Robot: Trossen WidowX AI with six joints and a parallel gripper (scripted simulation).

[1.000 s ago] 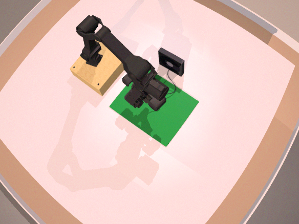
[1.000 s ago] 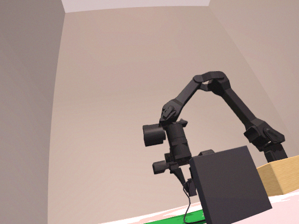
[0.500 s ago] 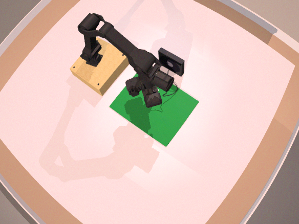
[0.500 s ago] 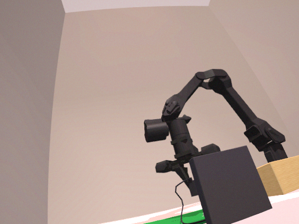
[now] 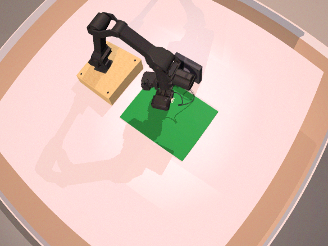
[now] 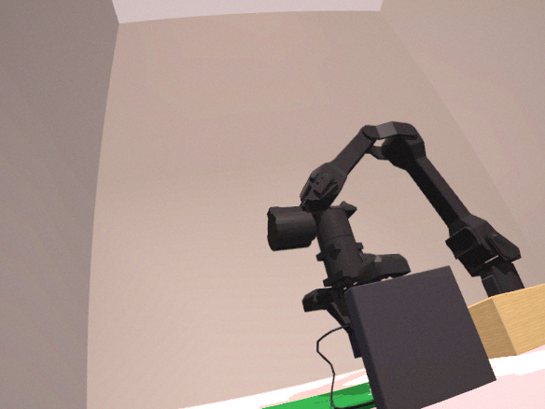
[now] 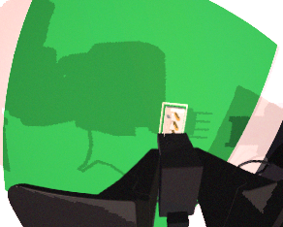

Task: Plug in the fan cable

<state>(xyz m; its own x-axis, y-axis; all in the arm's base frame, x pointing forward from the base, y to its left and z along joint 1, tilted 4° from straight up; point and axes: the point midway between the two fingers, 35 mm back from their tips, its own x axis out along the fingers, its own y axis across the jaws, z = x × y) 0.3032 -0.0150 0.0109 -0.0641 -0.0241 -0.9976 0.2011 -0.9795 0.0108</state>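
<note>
Right now my gripper tip is 6 cm above the four-pin header and 1 cm to the right of it. Also, from my gripper tip: green board (8 cm below, 5 cm to the right, 3 cm ahead); then fan plug (1 cm ahead, 1 cm above); then fan (13 cm to the left, 2 cm ahead).
</note>
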